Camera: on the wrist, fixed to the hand. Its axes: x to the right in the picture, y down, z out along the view.
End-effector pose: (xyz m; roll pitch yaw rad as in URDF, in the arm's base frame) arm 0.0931 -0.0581 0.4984 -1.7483 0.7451 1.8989
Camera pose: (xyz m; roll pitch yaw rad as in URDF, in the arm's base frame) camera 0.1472 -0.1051 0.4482 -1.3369 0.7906 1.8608
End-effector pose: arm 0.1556 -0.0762 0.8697 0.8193 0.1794 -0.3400
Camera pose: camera 0.1772 -0.0063 0.9176 1.2652 0.1552 -0.2920
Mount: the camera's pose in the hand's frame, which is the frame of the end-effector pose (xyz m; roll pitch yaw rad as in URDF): -0.0115 0.0840 -0.0216 0.4384 0.0183 0.0499
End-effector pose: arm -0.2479 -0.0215 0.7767 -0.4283 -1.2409 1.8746
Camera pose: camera -0.3266 0.0040 0.7482 -0.0889 -1.2017 1.9795
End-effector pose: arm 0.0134 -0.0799 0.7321 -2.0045 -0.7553 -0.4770
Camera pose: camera 0.0216 -0.1460 0.6753 -1.5331 -0.7171 -0.5269
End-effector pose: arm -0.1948 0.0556 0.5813 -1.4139 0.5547 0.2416
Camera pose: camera -0.2465 0.0344 0.5140 -0.9828 0.6068 0.2291
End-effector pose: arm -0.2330 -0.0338 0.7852 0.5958 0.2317 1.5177
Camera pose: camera -0.3148 -0.0339 0.8163 1.0455 0.2185 1.5705
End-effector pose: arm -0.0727 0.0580 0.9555 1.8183 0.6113 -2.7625
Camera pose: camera -0.1101 0.0427 1.0331 2.2598 0.5584 -2.7560
